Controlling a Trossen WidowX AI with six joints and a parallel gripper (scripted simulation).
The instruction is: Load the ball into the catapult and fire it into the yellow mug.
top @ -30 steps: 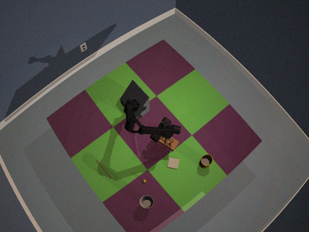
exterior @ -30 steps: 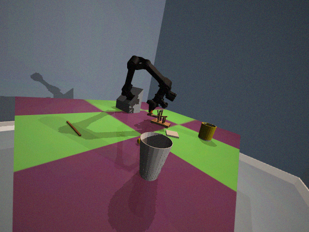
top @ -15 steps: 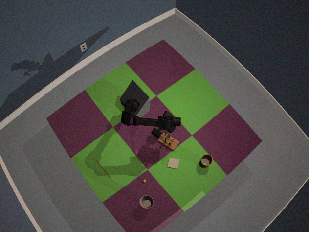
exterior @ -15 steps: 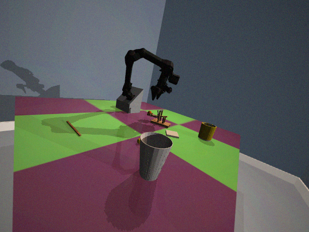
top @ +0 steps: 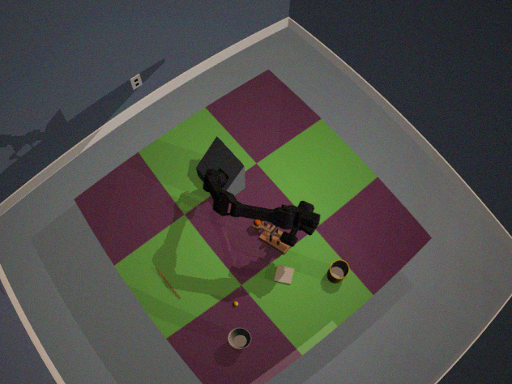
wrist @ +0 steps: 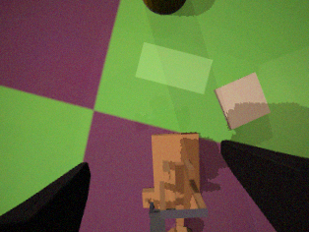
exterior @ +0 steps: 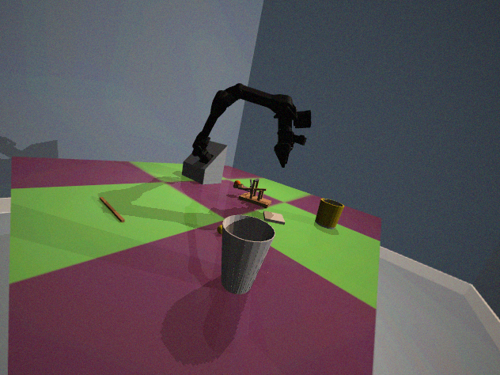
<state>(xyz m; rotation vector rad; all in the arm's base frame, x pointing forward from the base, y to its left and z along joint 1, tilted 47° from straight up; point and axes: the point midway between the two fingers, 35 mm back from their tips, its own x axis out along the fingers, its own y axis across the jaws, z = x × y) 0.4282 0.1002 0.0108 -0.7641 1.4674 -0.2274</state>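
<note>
The orange ball is 180 mm behind my gripper tip, 70 mm to the right of it and 140 mm below it. From my gripper tip the other things lie so: flat beige tile: 70 mm ahead, 140 mm to the right, 190 mm below; wooden catapult: 120 mm behind, 50 mm to the right, 150 mm below; yellow mug: 230 mm ahead, 30 mm to the left, 170 mm below.
</note>
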